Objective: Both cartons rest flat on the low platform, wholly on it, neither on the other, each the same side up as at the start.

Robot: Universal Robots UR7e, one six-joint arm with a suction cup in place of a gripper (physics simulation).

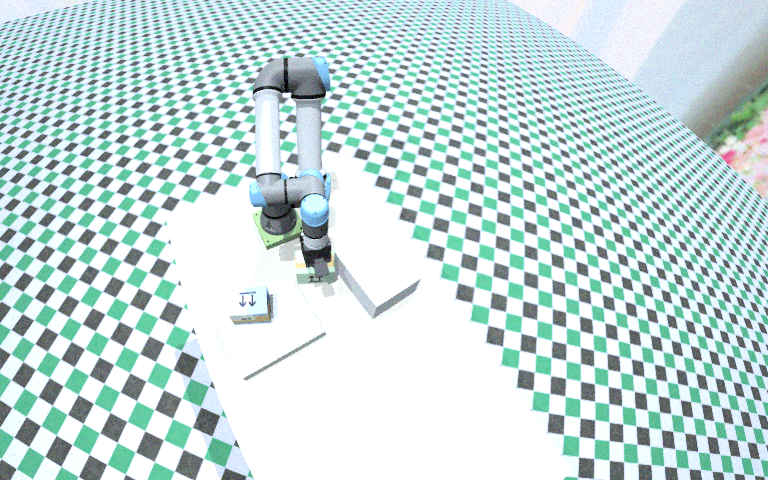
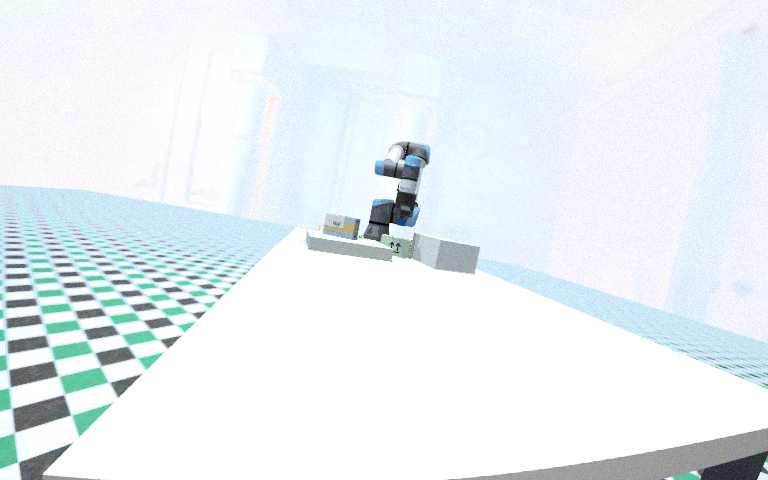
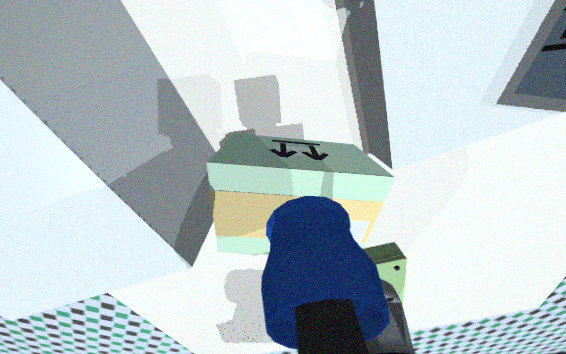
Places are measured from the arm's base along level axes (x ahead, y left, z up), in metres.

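Pixels of known places: hand at its tool point: (image 2: 400, 225) (image 3: 308, 231); arm's base at its link origin: (image 1: 278, 219) (image 2: 376, 239).
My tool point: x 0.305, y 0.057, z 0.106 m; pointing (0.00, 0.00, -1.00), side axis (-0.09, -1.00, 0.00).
For each thing: its top centre in the pictures, then the offset to it from my tool point. Level surfaces: height alone.
- mint-green carton at its top centre: (image 3: 296, 219) (image 1: 314, 261) (image 2: 397, 237) dz -0.058, dx -0.046, dy +0.008 m
- low platform at its top centre: (image 1: 266, 325) (image 2: 347, 239) dz -0.093, dx +0.110, dy -0.228 m
- pale blue carton at its top centre: (image 1: 247, 300) (image 2: 344, 216) dz -0.004, dx +0.043, dy -0.259 m
- taller white block at its top centre: (image 1: 378, 264) (image 2: 445, 239) dz -0.021, dx +0.066, dy +0.202 m
- white table at its surface level: dz -0.141 m
A mint-green carton (image 1: 315, 277) (image 2: 394, 247) (image 3: 248, 178) with a tan band and black arrows lies on the white table, in the gap between the low platform (image 1: 280, 335) (image 2: 343, 247) and a taller white block. My suction cup (image 1: 316, 270) (image 3: 306, 207) hangs straight down, close over the carton's tan-banded top face. It holds nothing, and I cannot tell whether it touches. A pale blue carton (image 1: 250, 302) (image 2: 340, 226) with a tan band rests flat on the low platform, near its left end.
The taller white block (image 1: 379, 248) (image 2: 446, 252) stands right beside the green carton. The arm's green base plate (image 1: 271, 238) (image 3: 388, 263) sits just behind it. The white table (image 1: 399, 387) stretches toward the front, with checkered floor around it.
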